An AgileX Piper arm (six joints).
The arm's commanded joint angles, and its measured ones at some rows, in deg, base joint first. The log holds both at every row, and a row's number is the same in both.
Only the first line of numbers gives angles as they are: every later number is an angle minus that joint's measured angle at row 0.
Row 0, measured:
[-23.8 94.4 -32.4 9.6 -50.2 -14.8]
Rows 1 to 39, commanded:
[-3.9 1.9 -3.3 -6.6 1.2 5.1]
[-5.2 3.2 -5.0 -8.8 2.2 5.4]
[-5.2 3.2 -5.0 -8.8 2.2 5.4]
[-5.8 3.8 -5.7 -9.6 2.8 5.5]
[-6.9 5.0 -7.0 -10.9 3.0 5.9]
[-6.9 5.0 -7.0 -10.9 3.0 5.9]
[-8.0 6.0 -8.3 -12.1 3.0 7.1]
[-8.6 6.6 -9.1 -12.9 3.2 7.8]
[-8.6 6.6 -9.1 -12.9 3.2 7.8]
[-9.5 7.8 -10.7 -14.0 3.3 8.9]
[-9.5 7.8 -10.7 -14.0 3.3 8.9]
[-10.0 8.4 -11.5 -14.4 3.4 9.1]
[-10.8 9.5 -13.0 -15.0 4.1 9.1]
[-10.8 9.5 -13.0 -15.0 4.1 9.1]
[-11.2 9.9 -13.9 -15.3 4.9 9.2]
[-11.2 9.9 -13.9 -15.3 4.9 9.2]
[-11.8 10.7 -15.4 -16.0 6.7 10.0]
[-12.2 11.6 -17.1 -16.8 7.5 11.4]
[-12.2 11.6 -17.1 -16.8 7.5 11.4]
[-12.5 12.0 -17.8 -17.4 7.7 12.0]
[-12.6 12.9 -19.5 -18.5 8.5 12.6]
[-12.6 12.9 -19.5 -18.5 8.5 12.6]
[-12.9 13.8 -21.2 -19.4 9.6 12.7]
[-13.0 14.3 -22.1 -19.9 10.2 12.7]
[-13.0 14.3 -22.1 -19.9 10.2 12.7]
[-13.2 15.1 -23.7 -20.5 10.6 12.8]
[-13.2 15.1 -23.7 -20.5 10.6 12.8]
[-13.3 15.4 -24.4 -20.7 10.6 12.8]
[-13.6 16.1 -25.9 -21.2 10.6 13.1]
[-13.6 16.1 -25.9 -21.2 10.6 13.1]
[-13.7 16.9 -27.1 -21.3 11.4 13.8]
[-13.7 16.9 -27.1 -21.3 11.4 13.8]
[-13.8 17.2 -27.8 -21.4 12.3 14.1]
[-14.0 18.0 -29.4 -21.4 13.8 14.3]
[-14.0 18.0 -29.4 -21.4 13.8 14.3]
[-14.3 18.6 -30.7 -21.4 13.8 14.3]
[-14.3 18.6 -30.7 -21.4 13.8 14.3]
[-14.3 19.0 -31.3 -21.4 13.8 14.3]
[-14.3 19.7 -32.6 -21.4 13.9 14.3]
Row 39, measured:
[-15.3 18.8 -29.7 -17.7 16.7 14.2]
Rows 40 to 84, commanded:
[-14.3 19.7 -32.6 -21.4 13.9 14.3]
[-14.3 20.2 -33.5 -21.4 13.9 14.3]
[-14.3 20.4 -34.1 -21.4 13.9 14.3]
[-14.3 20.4 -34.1 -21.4 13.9 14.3]
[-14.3 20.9 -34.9 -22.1 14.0 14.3]
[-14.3 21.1 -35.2 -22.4 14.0 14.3]
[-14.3 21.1 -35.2 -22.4 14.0 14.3]
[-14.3 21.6 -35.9 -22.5 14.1 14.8]
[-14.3 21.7 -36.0 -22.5 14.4 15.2]
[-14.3 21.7 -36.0 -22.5 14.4 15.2]
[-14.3 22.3 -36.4 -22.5 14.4 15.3]
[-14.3 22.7 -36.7 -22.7 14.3 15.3]
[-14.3 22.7 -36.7 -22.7 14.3 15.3]
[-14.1 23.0 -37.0 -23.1 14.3 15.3]
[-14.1 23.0 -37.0 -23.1 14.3 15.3]
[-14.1 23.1 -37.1 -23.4 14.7 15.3]
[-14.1 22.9 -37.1 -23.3 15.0 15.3]
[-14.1 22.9 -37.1 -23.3 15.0 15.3]
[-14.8 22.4 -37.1 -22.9 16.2 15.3]
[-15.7 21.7 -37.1 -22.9 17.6 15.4]
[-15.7 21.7 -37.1 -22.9 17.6 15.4]
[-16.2 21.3 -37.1 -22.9 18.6 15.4]
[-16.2 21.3 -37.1 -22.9 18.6 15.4]
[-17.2 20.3 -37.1 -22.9 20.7 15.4]
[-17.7 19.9 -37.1 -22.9 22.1 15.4]
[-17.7 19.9 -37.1 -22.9 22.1 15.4]
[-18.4 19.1 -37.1 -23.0 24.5 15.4]
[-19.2 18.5 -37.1 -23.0 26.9 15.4]
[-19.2 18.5 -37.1 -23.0 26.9 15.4]
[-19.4 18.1 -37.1 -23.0 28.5 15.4]
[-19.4 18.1 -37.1 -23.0 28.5 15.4]
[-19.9 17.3 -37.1 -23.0 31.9 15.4]
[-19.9 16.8 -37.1 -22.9 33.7 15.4]
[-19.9 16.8 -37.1 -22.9 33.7 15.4]
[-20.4 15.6 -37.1 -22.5 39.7 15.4]
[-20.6 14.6 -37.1 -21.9 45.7 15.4]
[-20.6 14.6 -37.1 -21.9 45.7 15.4]
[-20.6 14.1 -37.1 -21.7 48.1 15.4]
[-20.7 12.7 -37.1 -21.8 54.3 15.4]
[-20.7 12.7 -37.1 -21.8 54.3 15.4]
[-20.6 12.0 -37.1 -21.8 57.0 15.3]
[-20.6 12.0 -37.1 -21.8 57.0 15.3]
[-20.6 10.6 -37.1 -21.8 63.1 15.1]
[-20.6 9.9 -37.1 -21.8 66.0 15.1]
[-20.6 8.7 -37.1 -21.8 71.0 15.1]
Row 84, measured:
[-20.2 10.7 -36.5 -21.9 63.5 15.5]
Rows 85 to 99, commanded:
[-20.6 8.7 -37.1 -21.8 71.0 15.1]
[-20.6 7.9 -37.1 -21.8 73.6 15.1]
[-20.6 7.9 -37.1 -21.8 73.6 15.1]
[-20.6 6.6 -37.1 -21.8 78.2 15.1]
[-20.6 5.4 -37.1 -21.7 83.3 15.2]
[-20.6 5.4 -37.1 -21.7 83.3 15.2]
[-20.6 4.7 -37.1 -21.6 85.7 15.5]
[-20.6 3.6 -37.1 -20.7 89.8 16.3]
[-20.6 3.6 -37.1 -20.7 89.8 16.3]
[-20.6 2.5 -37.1 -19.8 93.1 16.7]
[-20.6 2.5 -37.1 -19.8 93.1 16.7]
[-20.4 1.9 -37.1 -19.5 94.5 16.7]
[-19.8 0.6 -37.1 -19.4 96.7 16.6]
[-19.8 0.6 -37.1 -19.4 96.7 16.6]
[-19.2 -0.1 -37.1 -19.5 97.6 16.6]
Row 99, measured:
[-20.0 1.9 -36.6 -19.8 94.1 16.3]
